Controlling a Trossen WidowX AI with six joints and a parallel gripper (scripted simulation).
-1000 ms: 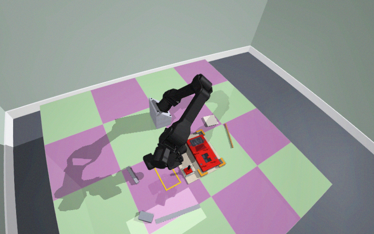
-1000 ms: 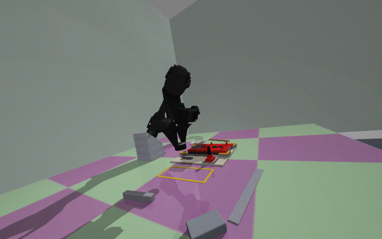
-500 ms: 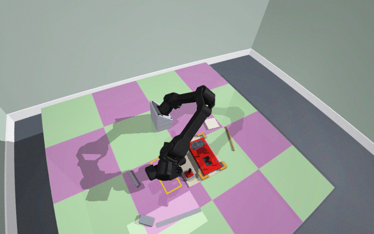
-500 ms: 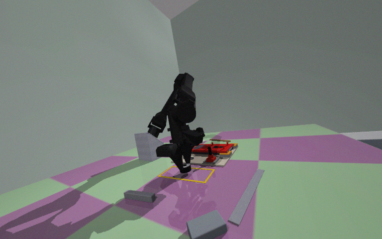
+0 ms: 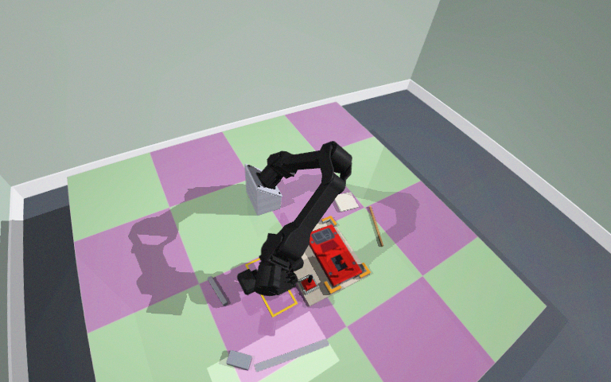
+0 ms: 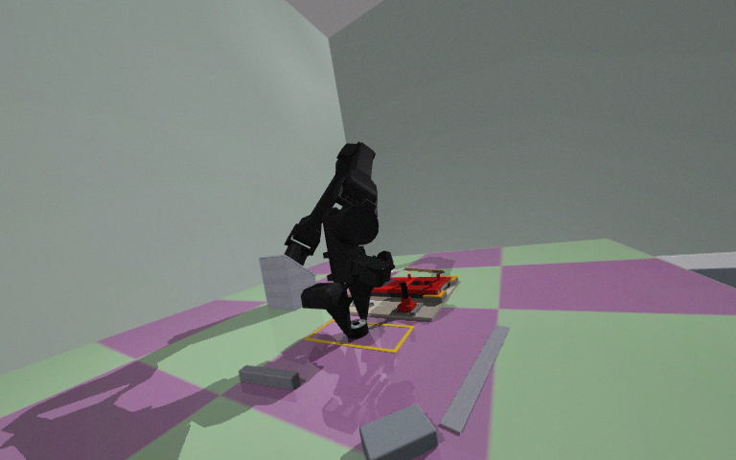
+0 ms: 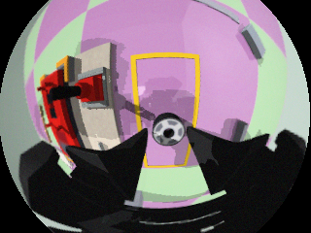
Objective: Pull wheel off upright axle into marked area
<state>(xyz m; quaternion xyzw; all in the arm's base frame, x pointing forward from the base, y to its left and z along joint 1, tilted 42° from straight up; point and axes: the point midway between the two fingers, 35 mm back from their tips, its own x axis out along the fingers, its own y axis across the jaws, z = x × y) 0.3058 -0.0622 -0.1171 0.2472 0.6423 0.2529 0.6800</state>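
Now: gripper tip right at the wheel. Also, from my gripper tip: grey box (160 mm ahead, 170 mm to the right); then white pad (160 mm behind, 400 mm to the left); then long grey bar (210 mm ahead, 40 mm to the right, 10 mm below).
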